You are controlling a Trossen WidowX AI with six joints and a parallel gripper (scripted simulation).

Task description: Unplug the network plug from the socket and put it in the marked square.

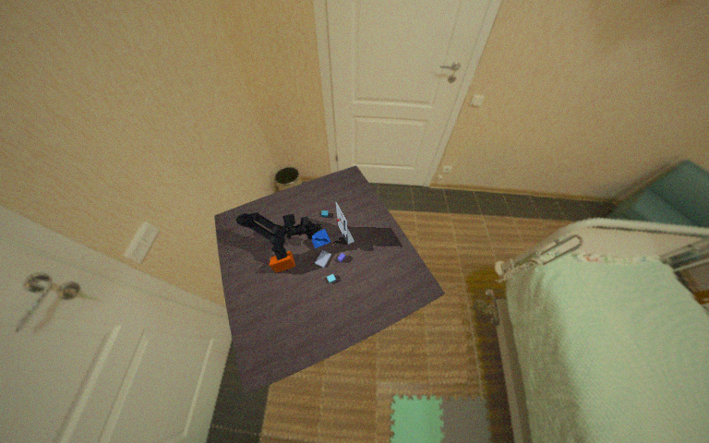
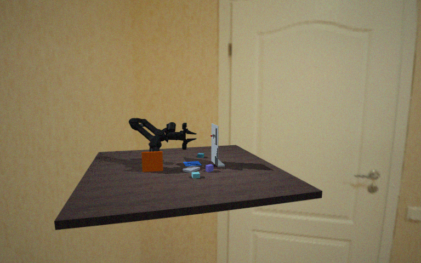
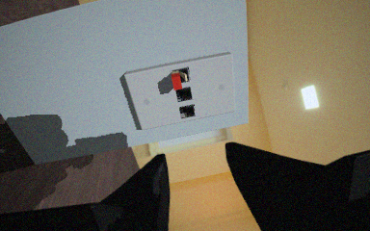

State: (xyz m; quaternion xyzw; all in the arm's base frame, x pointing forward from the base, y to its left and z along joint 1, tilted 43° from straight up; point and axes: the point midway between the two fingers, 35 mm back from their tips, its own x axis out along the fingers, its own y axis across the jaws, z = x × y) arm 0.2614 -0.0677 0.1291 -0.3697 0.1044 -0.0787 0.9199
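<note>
The network plug is 120 mm ahead of my gripper tip. From my gripper tip the other things lie so: blue marked square: 20 mm behind, 50 mm to the left, 210 mm below; grey flat block: 60 mm behind, 110 mm to the right, 210 mm below; grey upright panel: 140 mm ahead, 10 mm to the right, 80 mm below.
</note>
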